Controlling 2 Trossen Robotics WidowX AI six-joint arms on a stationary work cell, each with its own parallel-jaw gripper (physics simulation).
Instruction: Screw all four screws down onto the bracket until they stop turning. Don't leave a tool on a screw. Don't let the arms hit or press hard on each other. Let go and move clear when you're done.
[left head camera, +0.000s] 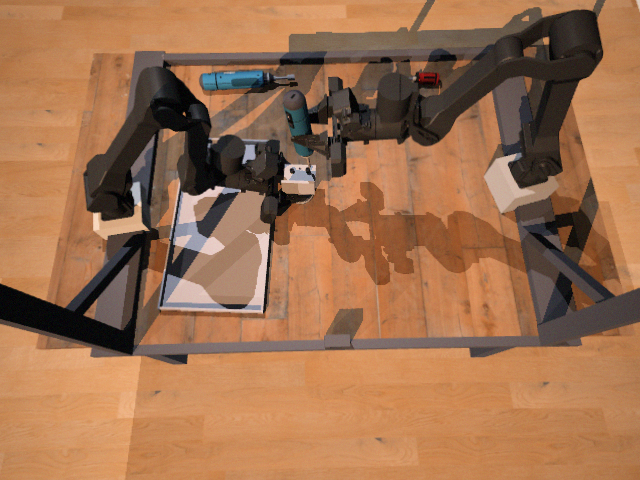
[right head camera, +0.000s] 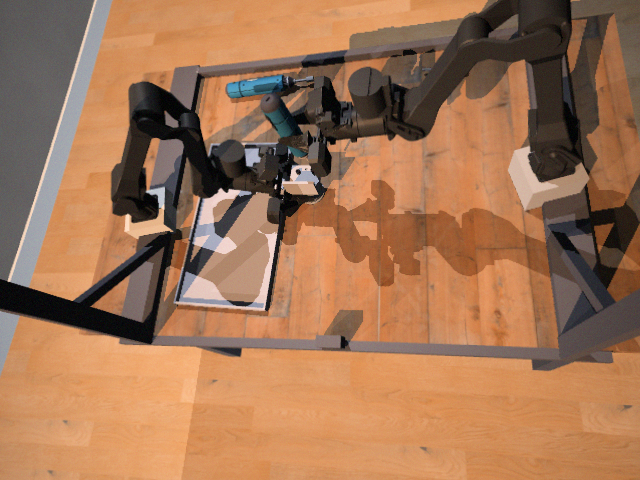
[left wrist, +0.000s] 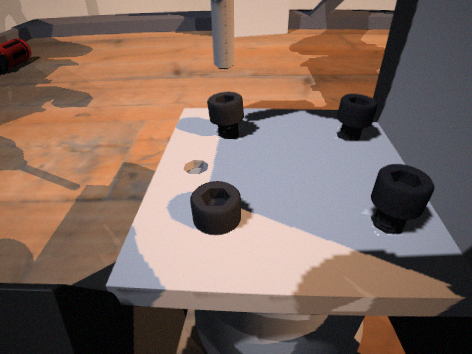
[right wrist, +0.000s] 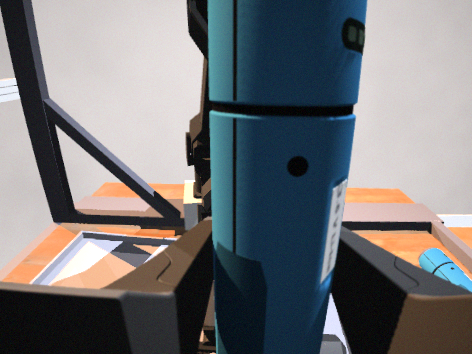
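Where they show: left gripper, between the fingertips: (left wrist: 278, 226); right gripper, between the fingertips: (left head camera: 290, 129) (right head camera: 279, 131) (right wrist: 268, 228); left arm's base, origin of its link: (left head camera: 117, 205) (right head camera: 145, 209); right arm's base, origin of its link: (left head camera: 527, 172) (right head camera: 550, 164).
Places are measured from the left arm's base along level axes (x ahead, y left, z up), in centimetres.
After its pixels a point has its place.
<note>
My left gripper (left head camera: 284, 181) (right head camera: 288, 187) is shut on the white bracket (left head camera: 298, 187) @[x 39.2, y -4.5, z 3.4 cm] (right head camera: 301, 188) @[x 39.4, y -4.6, z 3.2 cm] (left wrist: 280, 200) @[x 38.8, y -0.4, z 0.9 cm] and holds it up near the table's middle. In the left wrist view the near-left screw (left wrist: 216, 207) @[x 38.2, y 1.0, z 1.5 cm] shows no shank and sits low. The far-left screw (left wrist: 226, 108) @[x 41.5, y 0.4, z 2.0 cm], far-right screw (left wrist: 357, 109) @[x 40.8, y -3.0, z 2.0 cm] and near-right screw (left wrist: 402, 191) @[x 37.5, y -2.2, z 2.0 cm] stand up with shanks showing. My right gripper (left head camera: 307, 129) (right head camera: 291, 129) @[x 39.3, y 0.6, z 17.2 cm] (right wrist: 268, 228) @[x 39.3, y 0.6, z 17.2 cm] is shut on a blue-teal electric screwdriver (left head camera: 297, 116) @[x 40.5, y -1.7, z 23.8 cm] (right head camera: 276, 116) @[x 40.8, y -1.6, z 24.3 cm] (right wrist: 282, 165) @[x 42.7, y -0.2, z 21.2 cm], bit downward. Its bit (left wrist: 223, 45) @[x 42.2, y 0.3, z 3.4 cm] hangs apart from the screws, above and beyond the far-left one.
A second blue screwdriver (left head camera: 232, 80) @[x 28.2, y 30.8, z -2.1 cm] (right head camera: 258, 86) @[x 29.4, y 30.6, z -2.1 cm] (right wrist: 442, 267) @[x 24.6, y 31.2, z -2.1 cm] lies at the back left. A small red tool (left head camera: 428, 78) @[x 76.9, y 23.1, z -3.1 cm] (left wrist: 15, 52) @[x 76.4, y 22.6, z -3.8 cm] lies at the back right. A white tray (left head camera: 211, 310) @[x 16.8, y -25.7, z -4.1 cm] (right head camera: 222, 305) @[x 17.6, y -25.6, z -4.0 cm] lies below the left arm. The two grippers are close together. A dark frame (left head camera: 232, 346) @[x 20.1, y -33.6, z -5.7 cm] borders the table.
</note>
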